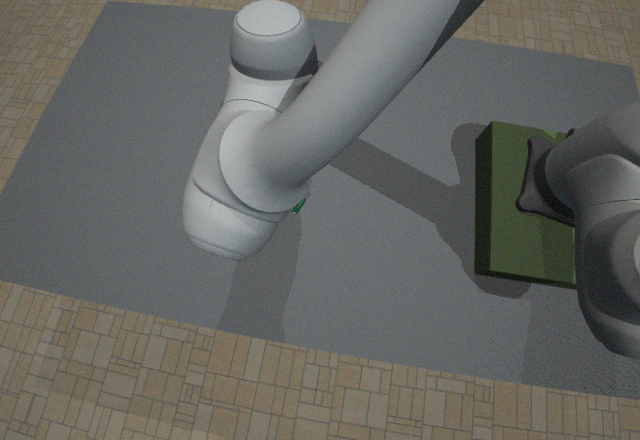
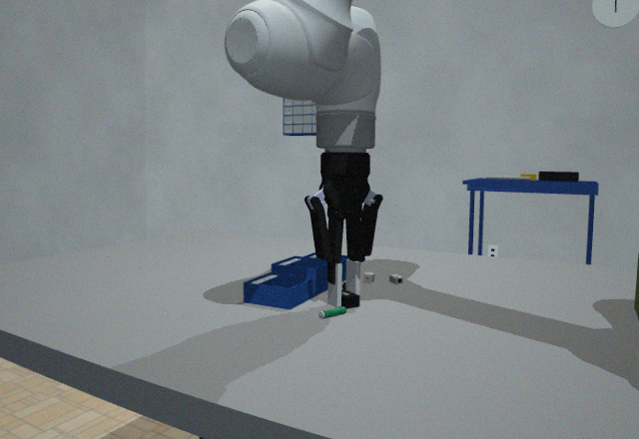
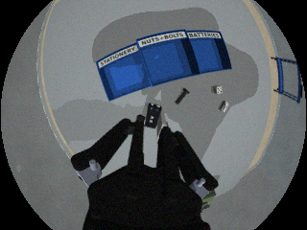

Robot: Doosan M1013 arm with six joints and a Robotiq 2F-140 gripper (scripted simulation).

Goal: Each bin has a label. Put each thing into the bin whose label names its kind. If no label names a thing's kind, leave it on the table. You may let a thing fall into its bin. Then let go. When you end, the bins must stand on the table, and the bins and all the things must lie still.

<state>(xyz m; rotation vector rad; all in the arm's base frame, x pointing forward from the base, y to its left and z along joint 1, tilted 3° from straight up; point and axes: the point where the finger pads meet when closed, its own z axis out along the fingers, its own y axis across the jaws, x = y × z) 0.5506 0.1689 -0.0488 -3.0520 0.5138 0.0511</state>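
The green thing is 3 cm behind my hand, 6 cm to the left of it and 3 cm below it. From my hand the other things lie so: white piece: 5 cm ahead, 15 cm to the right, 3 cm below; then black thing: 4 cm ahead, 7 cm to the right, 3 cm below.
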